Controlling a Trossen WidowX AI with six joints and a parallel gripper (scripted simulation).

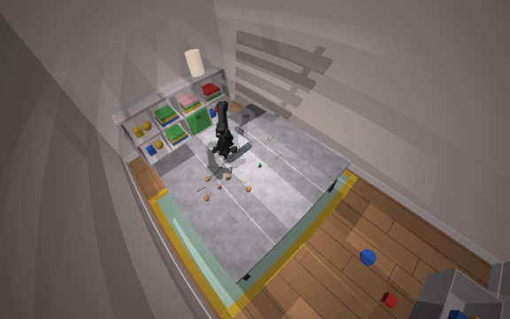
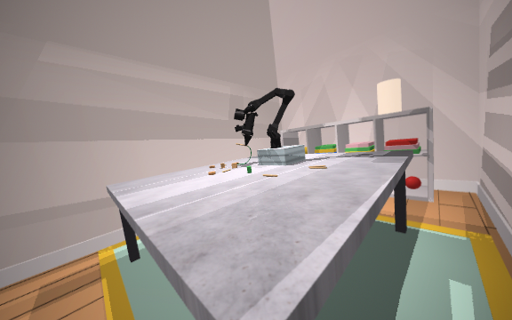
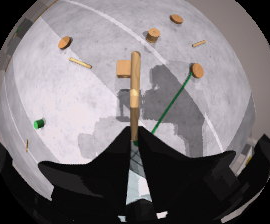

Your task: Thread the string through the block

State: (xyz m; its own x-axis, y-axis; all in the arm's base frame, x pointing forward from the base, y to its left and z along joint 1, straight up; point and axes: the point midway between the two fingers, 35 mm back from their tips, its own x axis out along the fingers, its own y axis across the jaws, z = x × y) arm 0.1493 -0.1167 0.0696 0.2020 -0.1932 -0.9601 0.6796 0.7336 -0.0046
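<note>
The wooden block lies 70 mm ahead of my gripper tip, 50 mm to the right of it and 120 mm below it. From my gripper tip the other things lie so: green piece 150 mm ahead, 210 mm to the left, 120 mm below.
</note>
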